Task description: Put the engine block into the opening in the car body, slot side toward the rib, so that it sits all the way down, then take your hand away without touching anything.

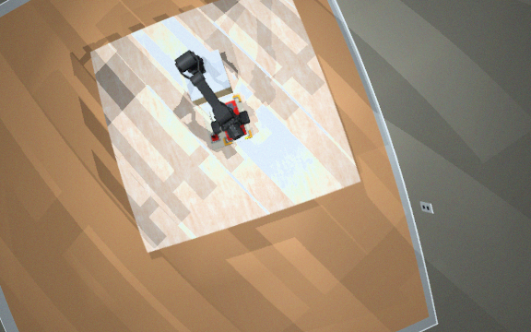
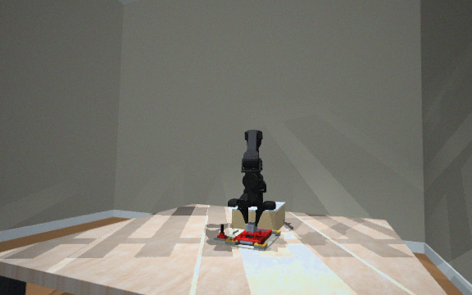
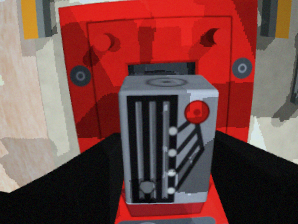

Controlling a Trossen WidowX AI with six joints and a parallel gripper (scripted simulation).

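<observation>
My gripper tip is 10 mm above the grey engine block. The rest, counted from my gripper tip: black upright pin: 10 mm ahead, 120 mm to the right, 30 mm below.
</observation>
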